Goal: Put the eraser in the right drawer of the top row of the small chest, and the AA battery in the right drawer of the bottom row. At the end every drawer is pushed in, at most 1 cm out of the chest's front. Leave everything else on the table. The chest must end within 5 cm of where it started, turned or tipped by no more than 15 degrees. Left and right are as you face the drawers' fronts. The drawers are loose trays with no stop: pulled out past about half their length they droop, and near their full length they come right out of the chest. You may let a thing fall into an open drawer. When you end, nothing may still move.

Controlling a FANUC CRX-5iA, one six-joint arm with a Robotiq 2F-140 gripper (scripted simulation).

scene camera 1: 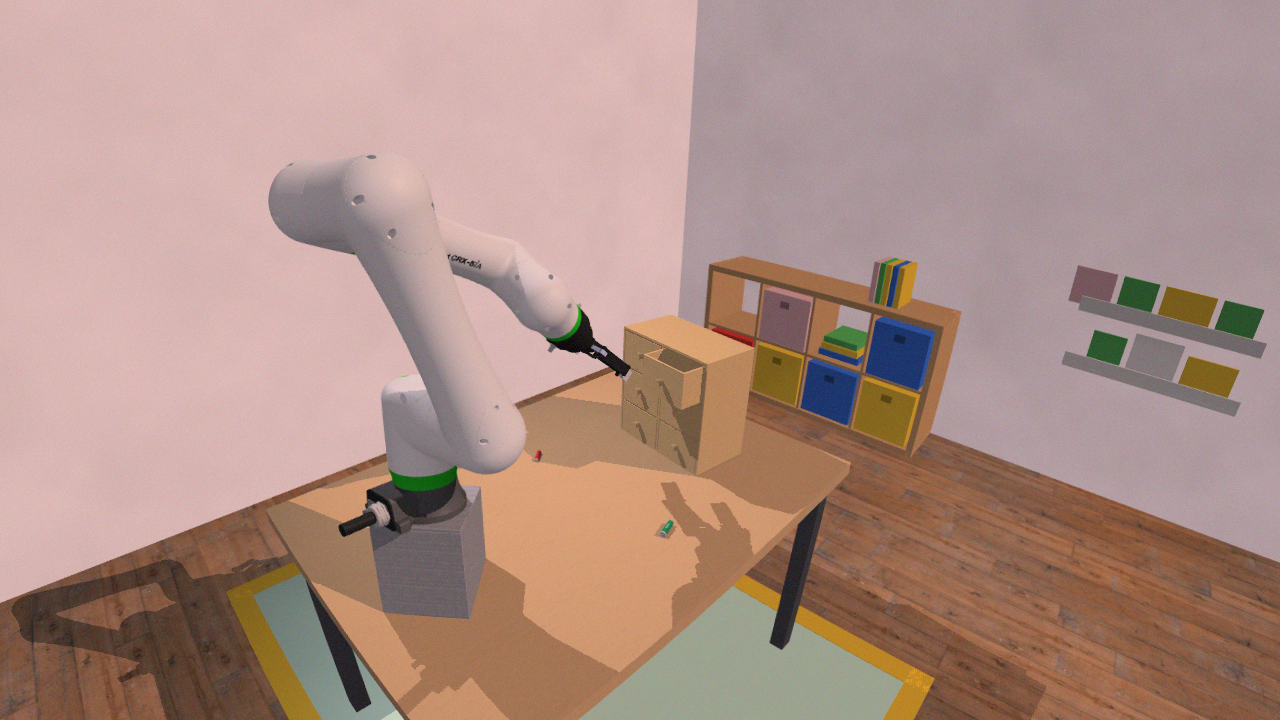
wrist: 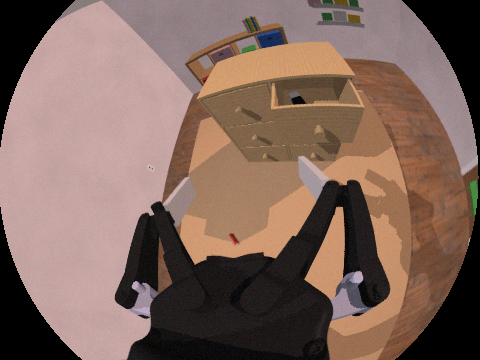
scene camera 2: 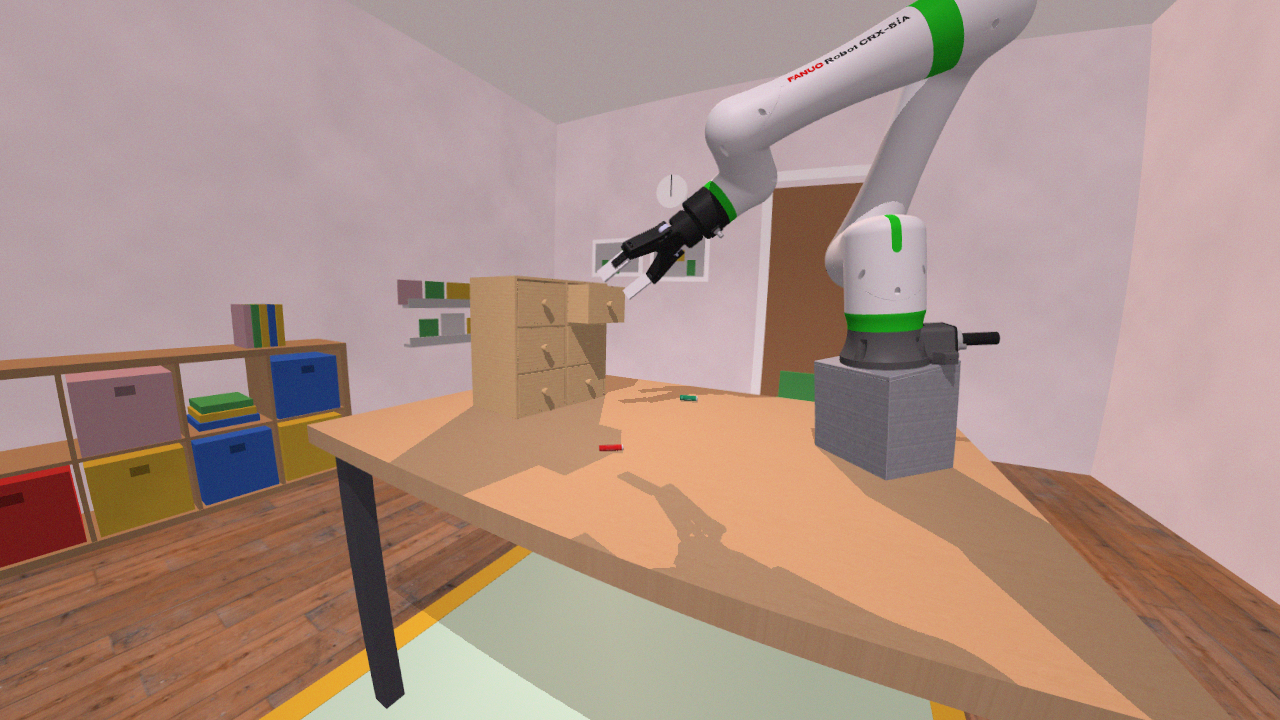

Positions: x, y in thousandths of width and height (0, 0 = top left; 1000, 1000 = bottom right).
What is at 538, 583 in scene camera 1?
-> A drawer.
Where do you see a drawer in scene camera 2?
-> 453, 485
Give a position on a drawer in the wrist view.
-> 524, 288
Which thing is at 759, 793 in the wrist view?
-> The gripper.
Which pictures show the gripper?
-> Scene camera 1, the wrist view and scene camera 2: all of them.
